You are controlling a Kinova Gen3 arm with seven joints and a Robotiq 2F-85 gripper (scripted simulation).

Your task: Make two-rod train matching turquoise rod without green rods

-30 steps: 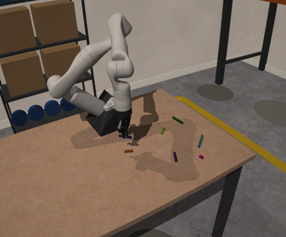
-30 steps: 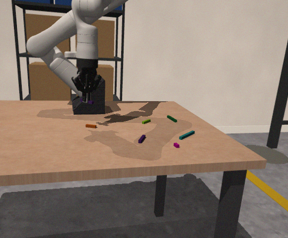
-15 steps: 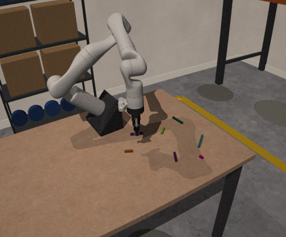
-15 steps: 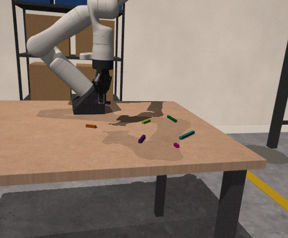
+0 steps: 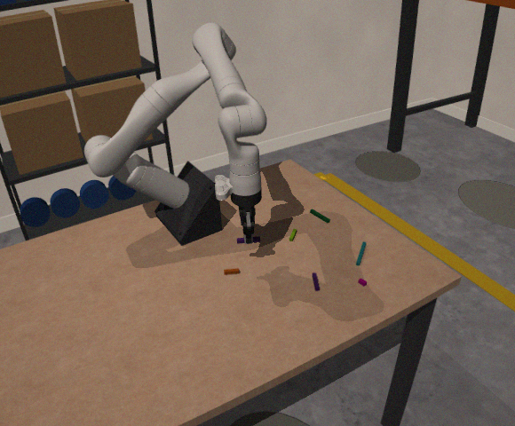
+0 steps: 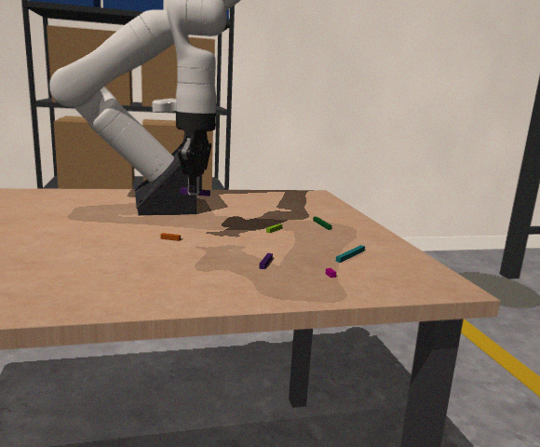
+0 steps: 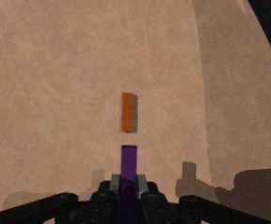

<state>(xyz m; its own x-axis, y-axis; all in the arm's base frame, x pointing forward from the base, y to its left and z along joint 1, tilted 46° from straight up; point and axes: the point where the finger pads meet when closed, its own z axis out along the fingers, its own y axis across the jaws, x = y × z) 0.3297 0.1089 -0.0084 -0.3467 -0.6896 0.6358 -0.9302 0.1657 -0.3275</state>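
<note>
The orange rod is 110 mm below my hand, 50 mm to the right of it and 20 mm behind it. Also, from my hand: lime rod (180 mm to the left, 110 mm below, 80 mm behind); purple rod (10 mm below); magenta rod (240 mm to the left, 190 mm ahead, 110 mm below).
</note>
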